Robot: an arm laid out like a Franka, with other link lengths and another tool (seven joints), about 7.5 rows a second.
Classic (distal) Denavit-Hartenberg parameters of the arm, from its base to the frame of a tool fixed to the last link. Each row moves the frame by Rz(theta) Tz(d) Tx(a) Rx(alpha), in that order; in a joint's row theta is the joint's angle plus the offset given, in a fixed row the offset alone. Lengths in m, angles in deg.
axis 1: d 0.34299  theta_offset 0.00  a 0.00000  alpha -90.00
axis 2: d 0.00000  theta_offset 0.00  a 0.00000  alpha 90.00
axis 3: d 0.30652  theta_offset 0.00  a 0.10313  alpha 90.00
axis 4: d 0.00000  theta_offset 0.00  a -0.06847  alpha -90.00
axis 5: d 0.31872  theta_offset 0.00  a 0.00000  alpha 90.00
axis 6: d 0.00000  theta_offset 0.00  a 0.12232  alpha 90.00
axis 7: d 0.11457  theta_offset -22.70  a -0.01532  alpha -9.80
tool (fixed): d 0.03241  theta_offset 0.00  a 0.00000  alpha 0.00
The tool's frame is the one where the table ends.
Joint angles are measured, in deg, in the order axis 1, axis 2, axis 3, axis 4, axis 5, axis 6, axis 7. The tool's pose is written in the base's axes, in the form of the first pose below.
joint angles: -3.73, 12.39, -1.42, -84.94, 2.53, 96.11, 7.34
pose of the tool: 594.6 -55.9 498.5; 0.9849 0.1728 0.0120; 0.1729 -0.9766 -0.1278; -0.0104 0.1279 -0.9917
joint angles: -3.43, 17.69, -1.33, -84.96, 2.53, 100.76, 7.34
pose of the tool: 619.1 -54.0 450.5; 0.9840 0.1779 0.0007; 0.1765 -0.9758 -0.1291; -0.0223 0.1272 -0.9916
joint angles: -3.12, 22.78, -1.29, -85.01, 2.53, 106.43, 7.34
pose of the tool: 641.4 -52.3 404.2; 0.9837 0.1793 0.0099; 0.1791 -0.9749 -0.1326; -0.0141 0.1322 -0.9911
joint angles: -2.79, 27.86, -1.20, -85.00, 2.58, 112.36, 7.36
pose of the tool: 660.5 -49.5 357.4; 0.9833 0.1804 0.0250; 0.1821 -0.9739 -0.1354; -0.0001 0.1377 -0.9905
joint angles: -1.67, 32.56, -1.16, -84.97, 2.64, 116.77, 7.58
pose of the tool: 672.0 -37.0 311.1; 0.9807 0.1942 0.0221; 0.1954 -0.9712 -0.1365; -0.0051 0.1382 -0.9904
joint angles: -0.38, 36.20, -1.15, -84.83, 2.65, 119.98, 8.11
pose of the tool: 678.3 -22.1 275.2; 0.9783 0.2064 0.0183; 0.2069 -0.9685 -0.1383; -0.0108 0.1391 -0.9902
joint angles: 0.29, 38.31, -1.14, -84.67, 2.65, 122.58, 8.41
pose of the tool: 683.1 -14.4 256.1; 0.9772 0.2100 0.0301; 0.2122 -0.9672 -0.1400; -0.0003 0.1432 -0.9897
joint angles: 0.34, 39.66, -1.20, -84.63, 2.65, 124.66, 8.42
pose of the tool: 686.4 -14.7 244.2; 0.9774 0.2071 0.0432; 0.2112 -0.9671 -0.1421; 0.0123 0.1480 -0.9889
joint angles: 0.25, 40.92, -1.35, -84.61, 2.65, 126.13, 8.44
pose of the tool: 687.9 -17.6 232.1; 0.9783 0.2021 0.0465; 0.2068 -0.9676 -0.1450; 0.0157 0.1515 -0.9883
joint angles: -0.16, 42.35, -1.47, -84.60, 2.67, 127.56, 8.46
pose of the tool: 688.4 -23.9 217.8; 0.9802 0.1926 0.0452; 0.1972 -0.9692 -0.1477; 0.0154 0.1537 -0.9880
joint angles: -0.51, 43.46, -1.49, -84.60, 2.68, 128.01, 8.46
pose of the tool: 686.8 -28.4 205.3; 0.9816 0.1879 0.0328; 0.1907 -0.9704 -0.1484; 0.0040 0.1519 -0.9884
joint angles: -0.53, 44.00, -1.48, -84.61, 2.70, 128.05, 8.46
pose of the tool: 685.5 -28.5 198.9; 0.9817 0.1888 0.0240; 0.1903 -0.9705 -0.1479; -0.0047 0.1498 -0.9887
